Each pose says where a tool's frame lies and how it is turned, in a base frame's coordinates. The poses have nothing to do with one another.
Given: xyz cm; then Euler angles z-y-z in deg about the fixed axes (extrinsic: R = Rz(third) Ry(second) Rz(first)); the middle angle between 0 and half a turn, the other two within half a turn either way.
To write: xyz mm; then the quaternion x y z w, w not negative. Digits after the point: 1 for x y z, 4 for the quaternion.
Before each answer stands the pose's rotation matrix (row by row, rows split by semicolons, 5 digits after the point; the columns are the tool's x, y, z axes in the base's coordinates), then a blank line. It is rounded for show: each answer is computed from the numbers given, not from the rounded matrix.
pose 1, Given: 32.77, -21.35, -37.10, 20.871, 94.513, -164.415
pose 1, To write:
0.16654 0.22404 -0.96025; -0.32341 -0.90756 -0.26783; -0.93149 0.35516 -0.07869

327.7, -213.5, -371.0, 0.7336, -0.0339, -0.6447, 0.2123
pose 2, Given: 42.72, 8.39, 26.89, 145.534, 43.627, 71.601
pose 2, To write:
-0.72535 0.65302 0.21777; -0.38766 -0.64892 0.65469; 0.56885 0.39046 0.72385

427.2, 83.9, 268.9, -0.2235, -0.2969, -0.8801, 0.2956
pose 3, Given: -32.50, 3.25, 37.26, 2.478, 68.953, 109.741
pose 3, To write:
-0.16189 -0.93510 -0.31524; 0.32311 -0.35207 0.87844; -0.93241 0.04035 0.35913

-325.0, 32.5, 372.6, -0.4558, 0.3357, 0.6843, 0.4597
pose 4, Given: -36.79, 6.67, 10.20, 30.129, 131.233, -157.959
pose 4, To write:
0.71678 0.01790 -0.69707; -0.25133 -0.92584 -0.28222; -0.65043 0.37748 -0.65912

-367.9, 66.7, 102.0, 0.9085, -0.0642, -0.3708, 0.1815
